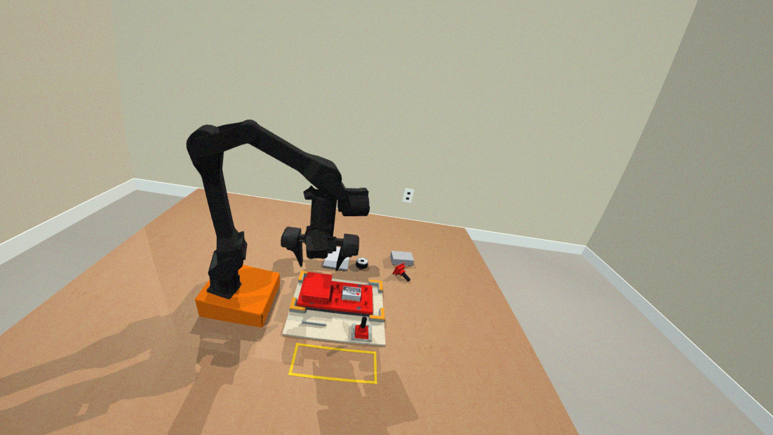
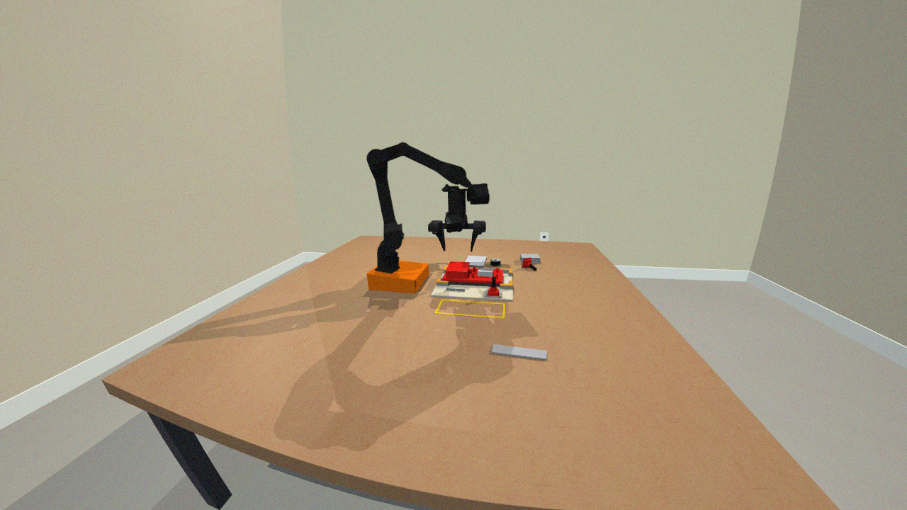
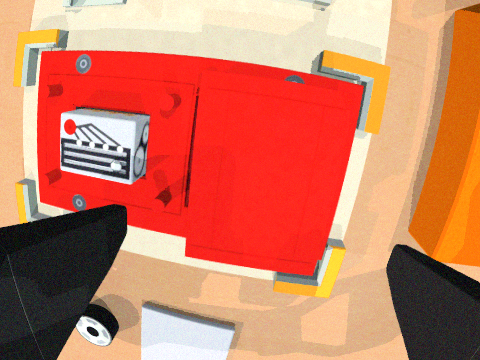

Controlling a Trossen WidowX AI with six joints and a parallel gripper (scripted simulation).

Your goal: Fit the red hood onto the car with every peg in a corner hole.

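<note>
Right now my gripper tip is 6 cm above the red hood. Round my gripper tip: black wheel (10 cm ahead, 19 cm to the left, 10 cm below); cream jig (7 cm ahead, 1 cm to the right, 9 cm below); grey engine block (9 cm ahead, 1 cm to the left, 8 cm below).
</note>
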